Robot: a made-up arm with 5 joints.
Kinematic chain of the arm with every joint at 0, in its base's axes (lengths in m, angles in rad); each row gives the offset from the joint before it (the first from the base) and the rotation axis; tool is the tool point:
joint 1: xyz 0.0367 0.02 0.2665 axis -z
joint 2: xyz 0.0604 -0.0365 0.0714 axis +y
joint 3: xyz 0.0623 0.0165 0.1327 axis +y
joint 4: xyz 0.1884 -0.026 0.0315 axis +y
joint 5: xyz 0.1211 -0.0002 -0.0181 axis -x
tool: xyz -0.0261 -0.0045 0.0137
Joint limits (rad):
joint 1: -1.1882..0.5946
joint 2: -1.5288..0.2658
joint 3: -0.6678..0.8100
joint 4: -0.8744..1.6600
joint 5: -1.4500..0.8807
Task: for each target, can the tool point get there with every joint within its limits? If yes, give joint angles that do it. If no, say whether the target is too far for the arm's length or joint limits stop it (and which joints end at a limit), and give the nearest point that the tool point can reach.
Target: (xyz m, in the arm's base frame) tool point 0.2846 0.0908 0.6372
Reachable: yes | joints -0.4546 -0.6906 0.0957 0.2828 0.3860
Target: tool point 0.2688 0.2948 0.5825
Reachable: yes | joints -1.0125 -0.2358 0.1122 -0.4360 -0.0436
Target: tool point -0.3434 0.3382 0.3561
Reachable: no: joint limits stop it (at a limit: joint 1, joint 2, joint 3, joint 4) | nearest point -0.2344 0.1545 0.5515 | short by 0.290 m
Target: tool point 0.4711 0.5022 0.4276
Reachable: no: too far | nearest point 0.3362 0.3524 0.4366 | short by 0.202 m
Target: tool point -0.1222 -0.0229 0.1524
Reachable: no: joint limits stop it (at a limit: joint 1, joint 2, joint 3, joint 5) | nearest point 0.1535 -0.1318 0.2638 | short by 0.317 m
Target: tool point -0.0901 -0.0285 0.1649
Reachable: no: joint limits stop it (at a limit: joint 1, joint 2, joint 3, joint 5) | nearest point 0.1534 -0.1318 0.2640 | short by 0.282 m
